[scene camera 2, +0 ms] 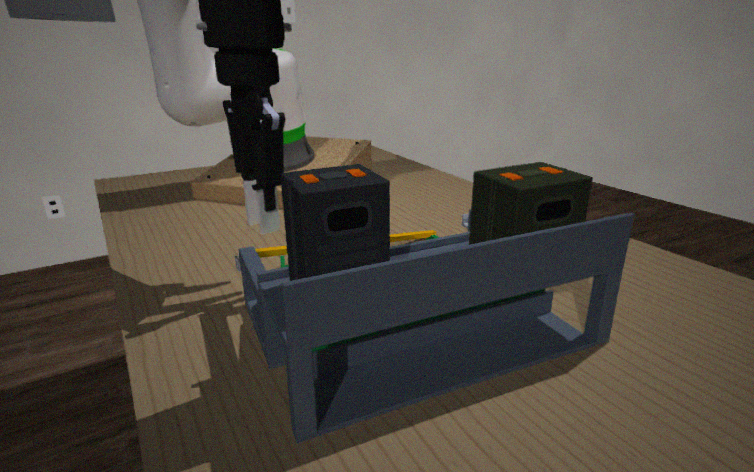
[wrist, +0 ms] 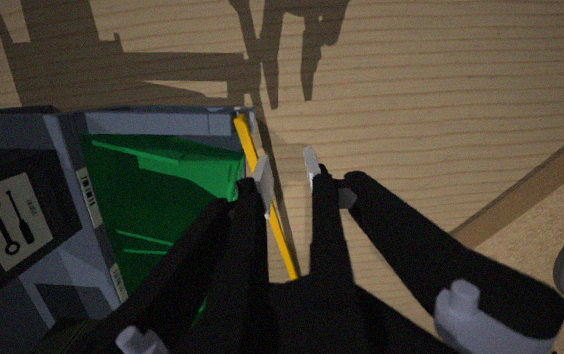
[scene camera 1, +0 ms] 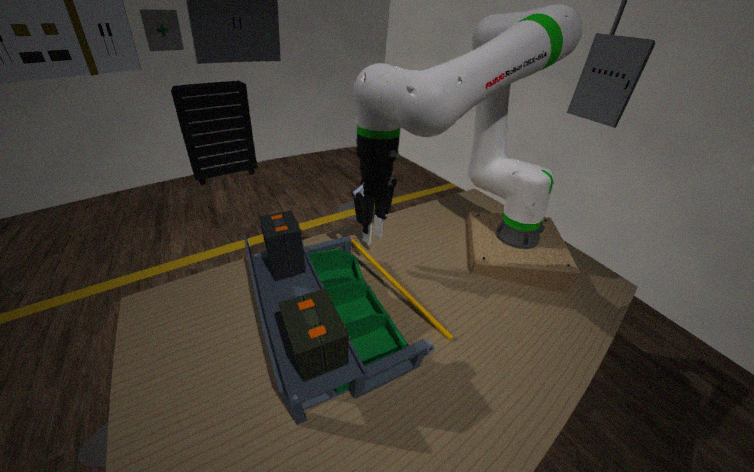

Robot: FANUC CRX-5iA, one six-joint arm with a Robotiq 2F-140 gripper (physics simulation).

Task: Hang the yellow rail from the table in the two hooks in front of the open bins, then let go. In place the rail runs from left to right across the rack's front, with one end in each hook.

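Where they show: gripper, fingertip midpoint: (scene camera 2: 263, 227) (wrist: 287, 164) (scene camera 1: 372, 239); arm's base, origin of the base link: (scene camera 2: 283, 159) (scene camera 1: 517, 236).
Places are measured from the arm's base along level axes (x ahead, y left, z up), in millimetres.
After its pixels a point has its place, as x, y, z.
The yellow rail (scene camera 1: 401, 288) @[477, -79, -24] (scene camera 2: 411, 236) @[473, 26, -47] (wrist: 283, 242) @[477, -111, -18] runs slantwise in front of the green bins (scene camera 1: 361, 305) (wrist: 150, 200). One end is at the rack's hook beside the dark grey case; whether it sits in that hook is unclear. The other end is out in front of the opposite hook (scene camera 1: 429, 347) @[553, 84, -6] (scene camera 2: 466, 220) @[551, 79, -5], apart from it, apparently low at the table. My gripper (scene camera 1: 372, 233) @[457, -232, 25] (scene camera 2: 261, 218) @[457, -232, 25] (wrist: 287, 164) @[457, -232, 25] is partly open and empty, pointing down above the rail's hook end. In the wrist view the left fingertip overlaps the rail, with nothing between the fingers.
The blue-grey rack (scene camera 1: 389, 360) @[647, 65, 20] (scene camera 2: 461, 289) @[796, -167, 55] (wrist: 160, 123) @[565, -287, 20] stands on the wooden table (scene camera 1: 183, 361) @[985, -198, -65] (scene camera 2: 690, 333) @[873, 137, -65] (wrist: 425, 100) @[272, -261, -65]. It carries a dark grey case (scene camera 1: 284, 253) @[712, -207, 109] (scene camera 2: 339, 247) @[735, -263, 101] and an olive case (scene camera 1: 322, 356) @[757, 28, 101] (scene camera 2: 498, 208) @[748, -71, 103]. The arm's wooden base plate (scene camera 1: 523, 258) @[100, 72, 0] is behind the gripper in scene camera 2.
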